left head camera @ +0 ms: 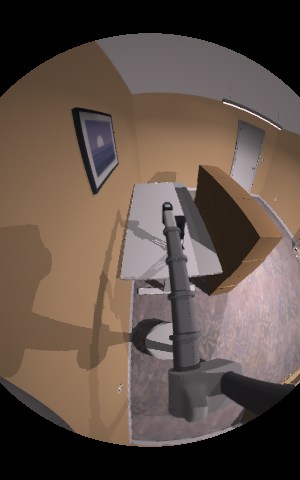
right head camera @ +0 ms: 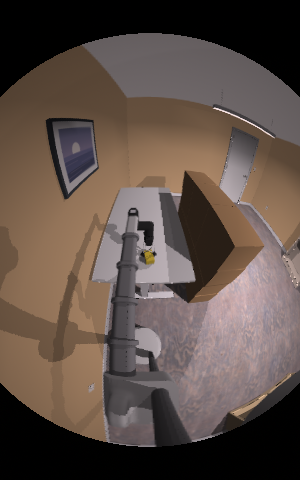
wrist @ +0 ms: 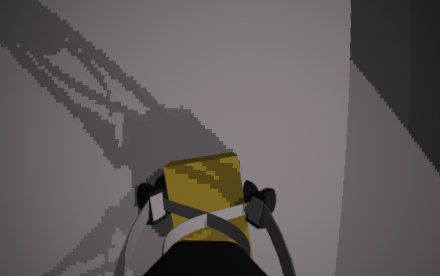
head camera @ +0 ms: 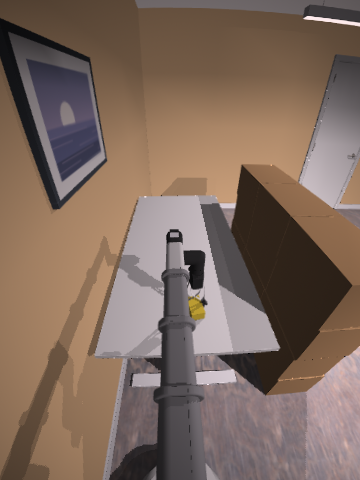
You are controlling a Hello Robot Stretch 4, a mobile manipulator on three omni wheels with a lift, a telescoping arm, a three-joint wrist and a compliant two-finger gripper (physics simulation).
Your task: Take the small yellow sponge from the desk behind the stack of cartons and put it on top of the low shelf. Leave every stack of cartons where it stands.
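Seen in the pictures: gripper, between the fingertips: [right head camera: 148, 255] [wrist: 207, 192] [head camera: 194, 306]; robot's base, origin of its link: [left head camera: 165, 339] [right head camera: 140, 344].
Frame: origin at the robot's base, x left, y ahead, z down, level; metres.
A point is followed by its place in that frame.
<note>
The small yellow sponge [head camera: 197, 311] {x -0.095, y 0.633, z -0.741 m} [right head camera: 149, 258] {x -0.096, y 0.635, z -0.741 m} [wrist: 202, 182] {x -0.082, y 0.701, z -0.741 m} is at the near part of the white desk [head camera: 150, 215] {x 0.194, y 1.598, z -0.693 m} [left head camera: 150, 195] {x 0.097, y 1.565, z -0.693 m} [right head camera: 145, 195] {x -0.063, y 1.686, z -0.693 m} [wrist: 290, 100] {x -0.168, y 0.780, z -0.693 m}. My gripper [right head camera: 148, 254] {x -0.086, y 0.685, z -0.707 m} [wrist: 207, 192] {x -0.086, y 0.685, z -0.707 m} points down over the desk and is shut on the sponge, with one fingertip against each long side. In the left head view the arm hides the sponge. I cannot tell whether the sponge touches the desk top. The stack of brown cartons [head camera: 265, 240] [left head camera: 225, 215] {x -0.572, y 0.910, z -0.866 m} [right head camera: 210, 220] {x -0.571, y 0.825, z -0.957 m} stands upright along the desk's right side. I cannot make out the low shelf for certain.
The wall with a framed picture [head camera: 70, 120] {x 0.351, y 0.886, z -1.472 m} [left head camera: 100, 147] {x 0.351, y 0.863, z -1.451 m} [right head camera: 75, 150] {x 0.351, y 0.866, z -1.472 m} runs along the desk's left side. A door [head camera: 332, 130] {x -2.272, y 3.071, z -1.223 m} [left head camera: 247, 155] {x -2.439, y 3.069, z -1.187 m} [right head camera: 239, 165] {x -2.462, y 3.070, z -1.124 m} is at the back right. A wooden-edged object [right head camera: 260, 400] shows at the lower right.
</note>
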